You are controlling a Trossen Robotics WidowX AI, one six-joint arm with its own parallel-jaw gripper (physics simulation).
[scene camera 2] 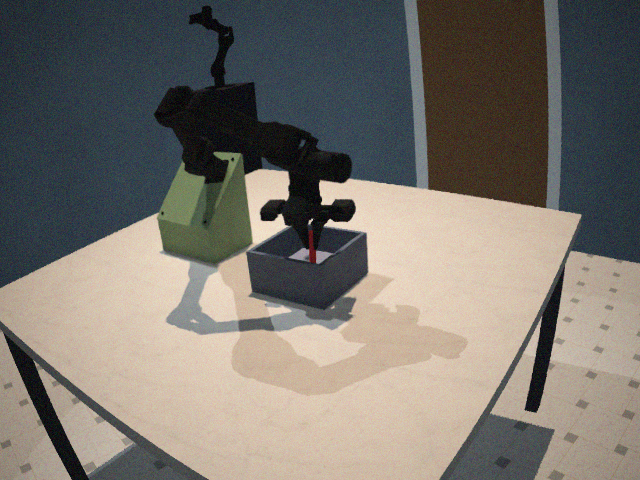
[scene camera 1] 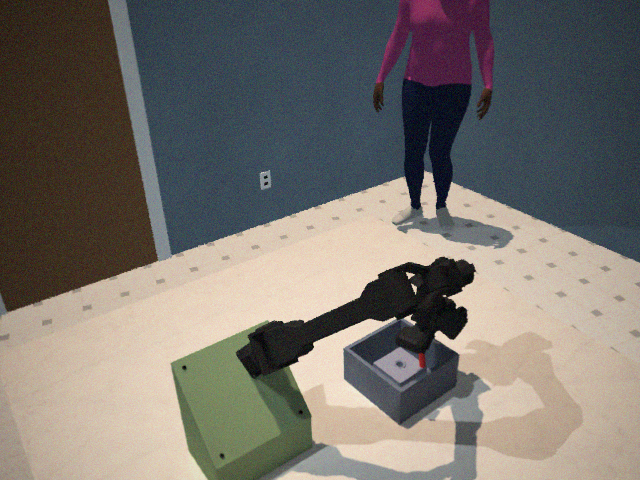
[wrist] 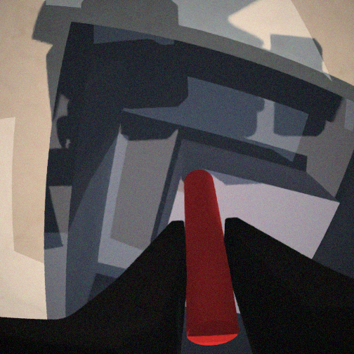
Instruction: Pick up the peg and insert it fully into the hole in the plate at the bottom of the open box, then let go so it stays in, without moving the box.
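Where they show: gripper, fingertip midpoint: (scene camera 2: 311,248) (scene camera 1: 424,350); arm's base, origin of the base link: (scene camera 2: 216,172) (scene camera 1: 256,356).
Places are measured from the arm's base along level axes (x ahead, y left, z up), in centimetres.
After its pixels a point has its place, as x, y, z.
Note:
The red peg (scene camera 1: 422,360) {35.0, -16.1, -12.9} (scene camera 2: 312,248) {35.7, -15.9, -10.4} (wrist: 207,260) is held with its lower end inside the open grey-blue box (scene camera 1: 372,379) {22.7, -11.6, -13.6} (scene camera 2: 286,279) {32.1, -21.4, -15.5} (wrist: 56,295). My gripper (scene camera 1: 420,349) {35.6, -16.0, -10.5} (scene camera 2: 311,239) {35.6, -16.0, -10.5} (wrist: 203,231) is shut on the peg, with its fingertips just inside the box. The pale plate (scene camera 1: 386,361) {30.7, -8.9, -15.0} (scene camera 2: 298,255) {29.2, -11.0, -15.0} (wrist: 280,215) lies at the box bottom. Its round hole (scene camera 1: 400,364) {33.0, -11.3, -15.9} shows to the left of the peg in scene camera 1. In the wrist view the peg's lower end is near a plate corner, and the hole is hidden. I cannot tell whether the peg touches the plate.
The box walls stand close around the fingers. A green sloped block (scene camera 1: 232,403) {-8.9, -3.1, -4.4} (scene camera 2: 180,227) {-7.2, -9.8, -12.5} stands beside the box under the arm's base, on the pale table (scene camera 2: 155,423) {32.4, -66.6, -20.8}. A person (scene camera 1: 436,103) stands beyond the table. Another dark arm (scene camera 2: 222,49) shows at the back.

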